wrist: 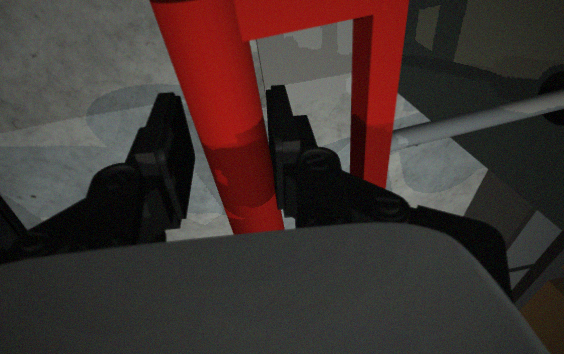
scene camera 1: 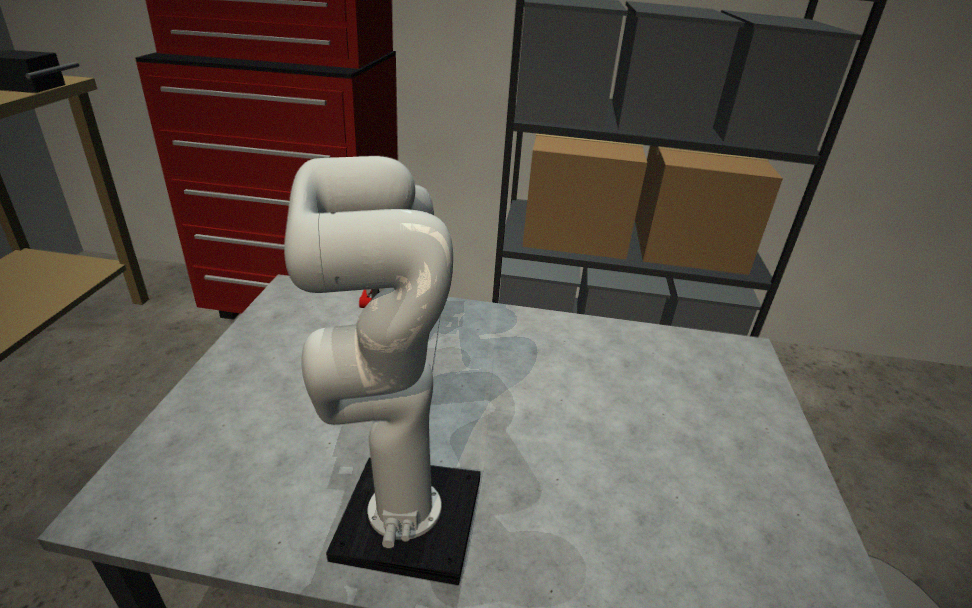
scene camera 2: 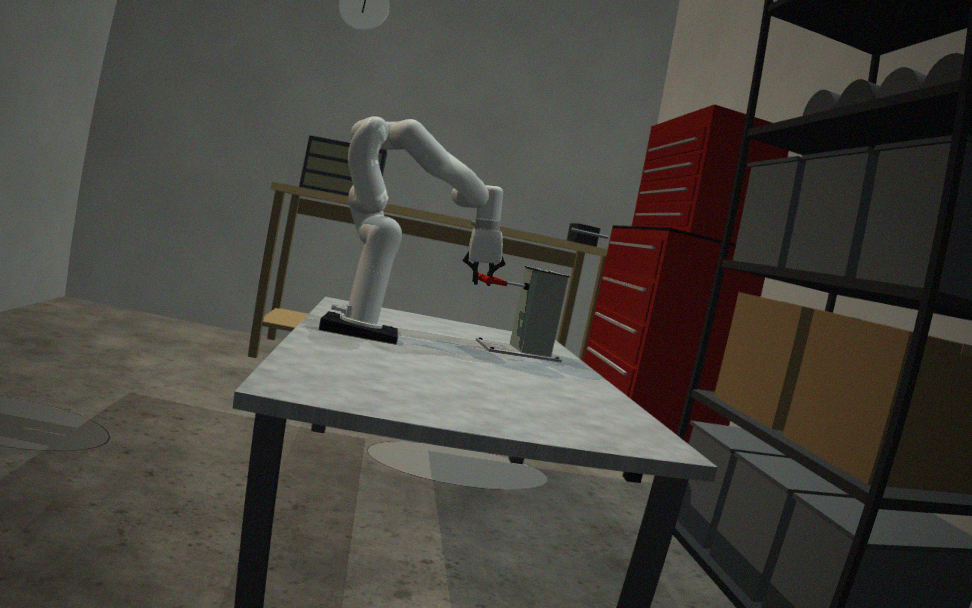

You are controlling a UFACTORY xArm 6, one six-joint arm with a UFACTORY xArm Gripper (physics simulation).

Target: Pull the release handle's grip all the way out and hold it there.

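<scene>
The release handle's red grip (wrist: 235, 145) (scene camera 2: 492, 279) is a round bar joined to a red frame. In the wrist view the bar stands between the two black fingers of my gripper (wrist: 230, 155) (scene camera 2: 484, 275), which is shut on it. The right finger lies against the bar; a gap shows at the left finger. A grey rod (wrist: 450, 122) (scene camera 2: 515, 285) runs from the red frame to the grey-green upright housing (scene camera 2: 542, 311), and a length of it shows outside the housing. In scene camera 1 a small red part (scene camera 1: 364, 298) shows beside the arm, which hides the rest.
The housing stands on a flat base frame (scene camera 2: 516, 352) on the grey table (scene camera 2: 430, 387) (scene camera 1: 645, 444). The arm's black base plate (scene camera 1: 451, 530) (scene camera 2: 344, 329) is on the same table. A red tool cabinet (scene camera 1: 250, 121) (scene camera 2: 652, 315), a shelf rack (scene camera 1: 666, 271) and a wooden workbench (scene camera 2: 422, 220) stand behind.
</scene>
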